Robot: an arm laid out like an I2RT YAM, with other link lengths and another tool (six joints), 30 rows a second.
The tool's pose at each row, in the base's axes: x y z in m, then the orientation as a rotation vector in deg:
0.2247 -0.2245 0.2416 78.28 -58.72 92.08
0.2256 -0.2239 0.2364 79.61 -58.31 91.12
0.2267 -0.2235 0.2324 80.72 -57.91 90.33
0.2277 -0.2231 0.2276 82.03 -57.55 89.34
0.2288 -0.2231 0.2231 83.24 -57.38 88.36
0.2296 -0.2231 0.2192 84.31 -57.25 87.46
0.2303 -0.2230 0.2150 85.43 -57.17 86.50
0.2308 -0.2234 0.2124 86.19 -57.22 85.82
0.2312 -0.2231 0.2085 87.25 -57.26 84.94
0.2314 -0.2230 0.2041 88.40 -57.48 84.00
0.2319 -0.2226 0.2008 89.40 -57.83 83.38
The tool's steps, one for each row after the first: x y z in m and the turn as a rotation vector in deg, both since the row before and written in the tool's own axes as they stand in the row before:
-0.0052 -0.0006 -0.0007 0.28 -0.93 -0.91
-0.0041 -0.0009 -0.0003 0.27 -0.75 -0.78
-0.0048 -0.0008 -0.0003 0.26 -0.95 -0.88
-0.0046 -0.0008 0.0002 0.16 -0.97 -0.74
-0.0039 -0.0006 0.0002 0.12 -0.88 -0.65
-0.0042 -0.0006 0.0001 0.11 -0.96 -0.65
-0.0026 -0.0003 0.0005 0.03 -0.70 -0.39
-0.0039 -0.0005 -0.0001 0.10 -0.95 -0.51
-0.0044 -0.0002 0.0001 0.07 -1.11 -0.42
-0.0033 -0.0007 0.0000 0.15 -0.98 -0.14

